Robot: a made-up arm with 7 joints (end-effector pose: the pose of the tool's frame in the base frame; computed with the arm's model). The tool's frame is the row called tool. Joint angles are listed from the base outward.
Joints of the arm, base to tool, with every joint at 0 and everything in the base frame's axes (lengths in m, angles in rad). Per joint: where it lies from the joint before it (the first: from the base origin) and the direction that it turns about. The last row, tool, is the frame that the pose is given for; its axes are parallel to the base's.
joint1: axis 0 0.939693 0.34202 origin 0 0 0
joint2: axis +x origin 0 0 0
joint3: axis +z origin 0 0 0
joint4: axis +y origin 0.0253 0 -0.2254
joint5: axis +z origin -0.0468 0 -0.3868
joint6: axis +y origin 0 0 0
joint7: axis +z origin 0 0 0
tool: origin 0 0 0
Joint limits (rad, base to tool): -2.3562..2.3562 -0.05..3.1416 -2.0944..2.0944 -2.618..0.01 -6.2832..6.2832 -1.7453..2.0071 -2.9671..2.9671
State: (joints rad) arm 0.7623 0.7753 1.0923 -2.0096 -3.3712 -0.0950 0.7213
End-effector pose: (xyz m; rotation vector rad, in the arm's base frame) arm 0.1668 0.3709 0.0404 -2.0919 -1.5421 1.7132
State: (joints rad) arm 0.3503 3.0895 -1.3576 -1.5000 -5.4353 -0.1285 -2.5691
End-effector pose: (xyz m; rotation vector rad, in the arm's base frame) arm 0.1222 0.4263 0.2436 0.2724 -1.7846 1.9814
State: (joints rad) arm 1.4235 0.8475 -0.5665 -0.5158 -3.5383 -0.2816 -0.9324
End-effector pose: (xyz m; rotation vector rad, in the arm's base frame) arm -0.5310 0.2632 -0.1472 1.2586 0.6165 0.9059
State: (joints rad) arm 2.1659 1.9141 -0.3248 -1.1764 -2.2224 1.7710 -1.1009
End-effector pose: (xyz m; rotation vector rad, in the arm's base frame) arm -0.2919 0.4665 -0.0637 -0.6449 -0.1203 1.3501
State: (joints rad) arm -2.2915 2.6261 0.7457 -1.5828 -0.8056 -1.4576 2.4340
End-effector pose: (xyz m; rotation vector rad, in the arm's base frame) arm -0.4905 0.0299 -0.0183 -1.5984 2.3995 0.9126
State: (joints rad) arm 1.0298 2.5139 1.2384 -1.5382 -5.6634 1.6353 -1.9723
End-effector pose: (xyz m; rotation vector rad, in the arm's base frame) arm 0.4811 -0.0277 0.1313 1.3792 1.3408 -1.8736
